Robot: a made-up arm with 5 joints. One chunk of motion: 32 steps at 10 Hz.
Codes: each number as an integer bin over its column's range. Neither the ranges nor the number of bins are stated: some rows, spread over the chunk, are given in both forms.
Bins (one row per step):
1: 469 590 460 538 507 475
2: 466 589 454 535 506 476
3: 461 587 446 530 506 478
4: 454 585 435 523 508 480
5: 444 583 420 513 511 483
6: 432 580 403 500 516 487
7: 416 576 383 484 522 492
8: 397 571 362 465 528 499
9: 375 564 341 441 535 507
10: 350 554 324 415 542 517
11: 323 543 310 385 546 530
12: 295 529 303 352 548 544
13: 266 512 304 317 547 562
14: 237 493 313 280 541 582
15: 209 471 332 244 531 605
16: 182 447 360 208 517 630
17: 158 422 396 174 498 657
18: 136 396 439 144 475 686
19: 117 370 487 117 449 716
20: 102 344 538 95 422 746
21: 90 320 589 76 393 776
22: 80 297 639 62 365 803
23: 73 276 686 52 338 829
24: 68 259 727 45 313 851
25: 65 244 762 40 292 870
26: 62 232 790 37 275 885
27: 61 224 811 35 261 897
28: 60 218 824 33 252 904
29: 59 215 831 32 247 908
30: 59 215 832 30 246 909
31: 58 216 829 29 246 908
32: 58 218 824 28 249 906
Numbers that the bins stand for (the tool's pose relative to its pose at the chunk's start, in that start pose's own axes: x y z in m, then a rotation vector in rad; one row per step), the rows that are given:
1: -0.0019 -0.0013 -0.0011 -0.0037 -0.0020 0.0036
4: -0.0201 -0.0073 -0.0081 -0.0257 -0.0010 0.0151
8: -0.0891 -0.0241 -0.0285 -0.1104 0.0202 0.0588
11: -0.1788 -0.0577 -0.0431 -0.2273 0.0393 0.1302
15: -0.3169 -0.1442 -0.0369 -0.4334 0.0234 0.3029
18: -0.4053 -0.2343 -0.0070 -0.5795 -0.0360 0.4894
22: -0.4731 -0.3532 0.0491 -0.6994 -0.1527 0.7587
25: -0.4913 -0.4169 0.0836 -0.7315 -0.2302 0.9130
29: -0.4985 -0.4517 0.1029 -0.7432 -0.2779 1.0005
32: -0.4997 -0.4481 0.1010 -0.7491 -0.2758 0.9959
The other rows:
2: -0.0056 -0.0025 -0.0028 -0.0081 -0.0031 0.0059
3: -0.0116 -0.0049 -0.0050 -0.0154 -0.0031 0.0105
5: -0.0322 -0.0097 -0.0123 -0.0403 0.0022 0.0220
6: -0.0468 -0.0133 -0.0170 -0.0593 0.0075 0.0312
7: -0.0661 -0.0181 -0.0227 -0.0827 0.0139 0.0427
9: -0.1158 -0.0325 -0.0344 -0.1455 0.0277 0.0773
10: -0.1461 -0.0445 -0.0392 -0.1835 0.0351 0.1003
12: -0.2127 -0.0746 -0.0451 -0.2756 0.0415 0.1625
13: -0.2478 -0.0950 -0.0448 -0.3267 0.0404 0.2039
14: -0.2829 -0.1178 -0.0423 -0.3808 0.0340 0.2499
16: -0.3496 -0.1731 -0.0291 -0.4860 0.0086 0.3605
17: -0.3786 -0.2031 -0.0190 -0.5357 -0.0116 0.4226
19: -0.4283 -0.2656 0.0065 -0.6190 -0.0636 0.5584
20: -0.4465 -0.2968 0.0208 -0.6512 -0.0922 0.6275
21: -0.4610 -0.3256 0.0351 -0.6789 -0.1230 0.6966
23: -0.4816 -0.3785 0.0623 -0.7140 -0.1814 0.8186
24: -0.4876 -0.3989 0.0738 -0.7242 -0.2079 0.8693
26: -0.4949 -0.4313 0.0914 -0.7359 -0.2482 0.9475
27: -0.4961 -0.4409 0.0973 -0.7388 -0.2631 0.9752
28: -0.4973 -0.4481 0.1010 -0.7418 -0.2726 0.9913
30: -0.4985 -0.4517 0.1032 -0.7462 -0.2790 1.0028
31: -0.4997 -0.4505 0.1024 -0.7476 -0.2790 1.0005

